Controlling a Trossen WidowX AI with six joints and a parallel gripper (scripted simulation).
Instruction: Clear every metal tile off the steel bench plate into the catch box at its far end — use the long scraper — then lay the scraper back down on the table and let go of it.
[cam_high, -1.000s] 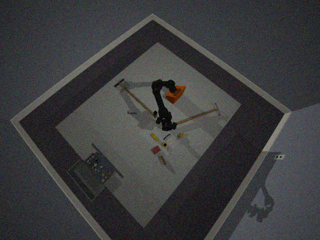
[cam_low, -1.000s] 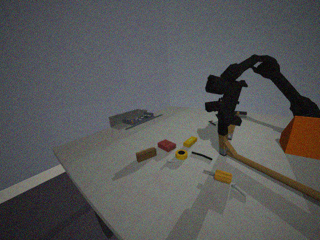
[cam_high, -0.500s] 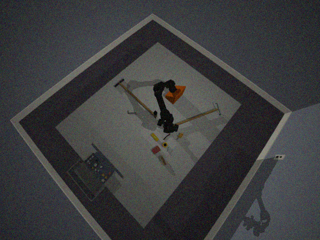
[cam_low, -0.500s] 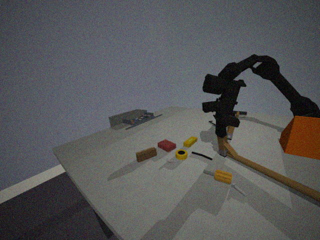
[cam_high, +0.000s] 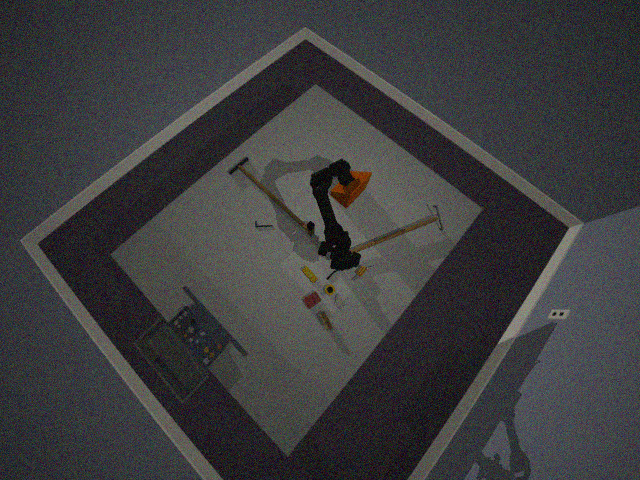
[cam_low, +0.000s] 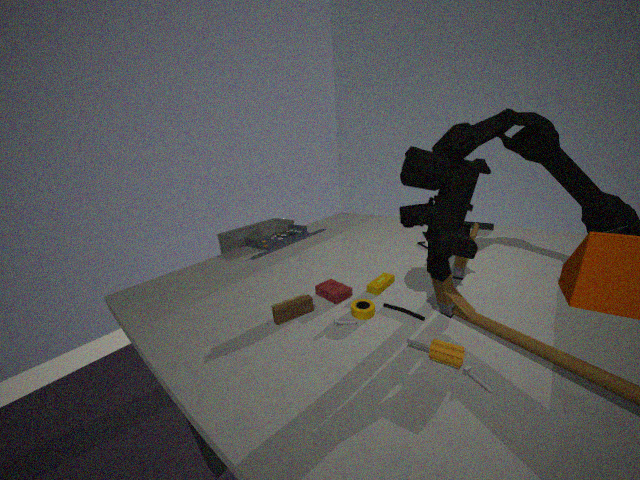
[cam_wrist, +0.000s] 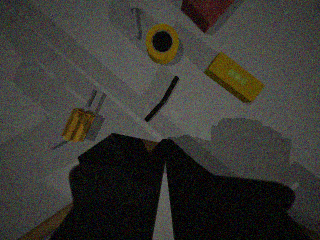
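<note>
Right now my gripper tip is 49 cm to the left of the long scraper, 3 cm above it and 1 cm short of it. Also, from my gripper tip: black strip (9 cm below, 4 cm ahead, 3 cm to the left); yellow-handled tool (12 cm to the left, 8 cm below, 7 cm behind); yellow tape roll (11 cm ahead, 8 cm to the left, 8 cm below).
</note>
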